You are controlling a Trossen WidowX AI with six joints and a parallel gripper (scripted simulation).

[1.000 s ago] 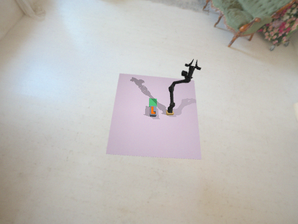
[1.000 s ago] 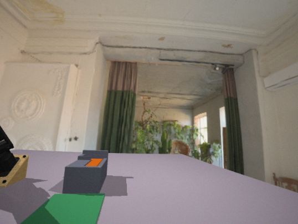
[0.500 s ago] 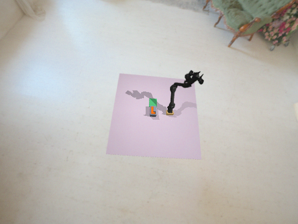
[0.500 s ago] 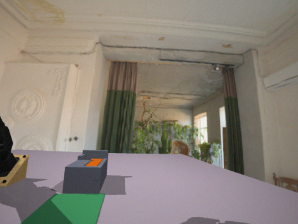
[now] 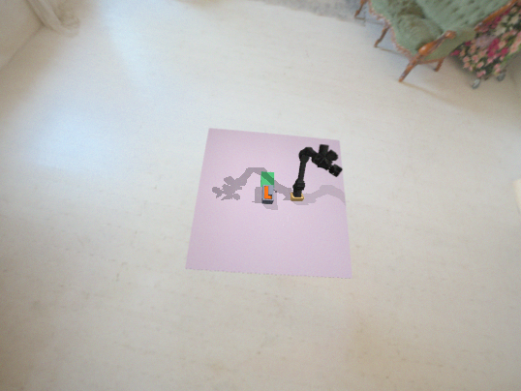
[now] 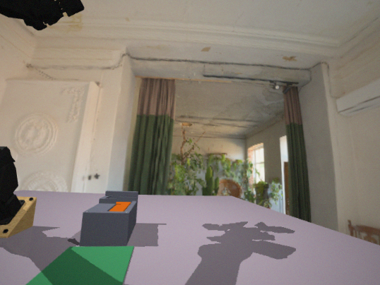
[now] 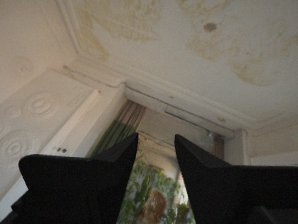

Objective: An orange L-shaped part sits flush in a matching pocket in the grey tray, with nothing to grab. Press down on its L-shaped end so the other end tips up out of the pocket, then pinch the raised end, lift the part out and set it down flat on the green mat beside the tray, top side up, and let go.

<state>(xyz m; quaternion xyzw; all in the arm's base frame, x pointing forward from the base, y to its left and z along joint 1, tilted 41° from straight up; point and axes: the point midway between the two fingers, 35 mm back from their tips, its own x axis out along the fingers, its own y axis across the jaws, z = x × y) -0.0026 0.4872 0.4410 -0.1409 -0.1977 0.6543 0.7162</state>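
The orange L-shaped part is 280 mm ahead of my gripper tip, 110 mm to the right of it and 670 mm below it. From my gripper tip the other things lie so: green mat: 270 mm ahead, 280 mm to the right, 730 mm below.
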